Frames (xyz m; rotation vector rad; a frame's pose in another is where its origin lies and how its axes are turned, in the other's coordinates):
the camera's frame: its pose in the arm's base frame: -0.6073 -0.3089 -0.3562 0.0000 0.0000 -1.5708
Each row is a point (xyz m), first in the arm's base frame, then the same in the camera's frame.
Working: the arm's base frame: its pose in the camera's frame: -0.3089 0.6073 0.3562 0.0000 0.0000 1.5708

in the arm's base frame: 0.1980 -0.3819 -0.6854
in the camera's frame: 0.0730 0.8053 -0.3292
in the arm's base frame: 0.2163 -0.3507 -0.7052
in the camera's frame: 0.0418 0.8236 -0.3490
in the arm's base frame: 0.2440 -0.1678 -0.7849
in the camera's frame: -0.1411 0.8513 -0.4287
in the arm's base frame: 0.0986 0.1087 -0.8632
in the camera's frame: -0.4176 0.7059 -0.5070
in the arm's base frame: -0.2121 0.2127 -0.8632
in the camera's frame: -0.5216 0.3952 -0.5070
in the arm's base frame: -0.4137 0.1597 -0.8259
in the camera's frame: -0.4686 0.1936 -0.4697
